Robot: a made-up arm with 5 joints. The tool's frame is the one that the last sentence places.
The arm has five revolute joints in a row. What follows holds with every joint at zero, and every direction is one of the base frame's. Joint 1 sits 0.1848 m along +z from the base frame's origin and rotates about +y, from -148.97 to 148.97 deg. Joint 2 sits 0.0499 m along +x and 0.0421 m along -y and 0.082 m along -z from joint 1 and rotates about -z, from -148.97 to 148.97 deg. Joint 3 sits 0.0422 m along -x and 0.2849 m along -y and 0.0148 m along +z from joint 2 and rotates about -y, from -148.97 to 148.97 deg. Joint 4 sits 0.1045 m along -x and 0.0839 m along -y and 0.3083 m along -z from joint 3 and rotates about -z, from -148.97 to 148.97 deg. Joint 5 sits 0.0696 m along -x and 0.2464 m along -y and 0.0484 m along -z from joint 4 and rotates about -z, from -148.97 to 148.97 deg. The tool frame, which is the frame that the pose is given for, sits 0.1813 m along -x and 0.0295 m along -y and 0.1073 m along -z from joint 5; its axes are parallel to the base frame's.
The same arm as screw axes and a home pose.
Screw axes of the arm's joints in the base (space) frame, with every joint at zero. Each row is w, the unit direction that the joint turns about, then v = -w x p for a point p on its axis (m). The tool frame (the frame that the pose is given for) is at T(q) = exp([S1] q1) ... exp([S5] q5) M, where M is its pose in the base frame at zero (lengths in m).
S1: w 0 1 0 v -0.1848 0.0000 0.0000
S2: w 0 0 -1 v 0.0421 0.0499 0.0000
S3: w 0 -1 0 v 0.1176 0.0000 -0.0077
S4: w 0 0 -1 v 0.4109 -0.0968 0.0000
S5: w 0 0 -1 v 0.6573 -0.1664 0.0000
M =
1 0 0 -0.3477
0 1 0 -0.6868
0 0 1 -0.3464
0 0 0 1
Joint limits (rad, base to tool): -2.6000..2.6000 -2.6000..2.6000 -2.6000..2.6000 -2.6000..2.6000 -2.6000..2.6000

